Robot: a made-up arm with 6 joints.
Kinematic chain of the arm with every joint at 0, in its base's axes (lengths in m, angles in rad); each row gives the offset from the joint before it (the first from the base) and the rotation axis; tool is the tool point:
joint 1: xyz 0 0 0.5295 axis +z
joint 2: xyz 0 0 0 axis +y
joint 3: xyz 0 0 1.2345 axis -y
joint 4: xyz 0 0 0 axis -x
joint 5: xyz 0.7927 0 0 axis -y
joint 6: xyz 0 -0.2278 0 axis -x
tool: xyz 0 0 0
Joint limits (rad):
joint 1: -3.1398..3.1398
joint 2: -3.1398..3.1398
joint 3: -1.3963..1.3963
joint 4: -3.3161..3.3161
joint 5: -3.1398..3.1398
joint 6: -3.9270..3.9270
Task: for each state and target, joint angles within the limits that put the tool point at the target. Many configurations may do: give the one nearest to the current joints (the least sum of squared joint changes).
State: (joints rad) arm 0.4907 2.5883 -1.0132 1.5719 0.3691 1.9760
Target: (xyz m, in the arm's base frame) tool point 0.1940 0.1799 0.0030
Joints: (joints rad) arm 0.1084 2.2028 -1.3963 2.3364 0.3691 1.9760
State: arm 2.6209 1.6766 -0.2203 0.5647 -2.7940 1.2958
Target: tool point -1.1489 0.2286 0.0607
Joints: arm 3.1117 1.2984 -0.4637 0.5503 -2.7940 1.2958
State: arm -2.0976 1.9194 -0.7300 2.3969 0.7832 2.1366
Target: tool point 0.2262 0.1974 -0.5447
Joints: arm -1.8903 2.6785 -0.7105 2.3058 0.7832 2.1366
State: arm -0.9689 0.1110 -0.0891 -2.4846 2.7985 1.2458
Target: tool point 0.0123 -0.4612 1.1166
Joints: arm -1.7625 -0.0423 -0.6994 -2.0250 2.7985 1.2458
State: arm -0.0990 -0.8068 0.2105 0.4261 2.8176 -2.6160
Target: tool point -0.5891 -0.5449 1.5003
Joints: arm 0.4656 -1.3248 -0.3827 0.2182 2.8176 -2.6160
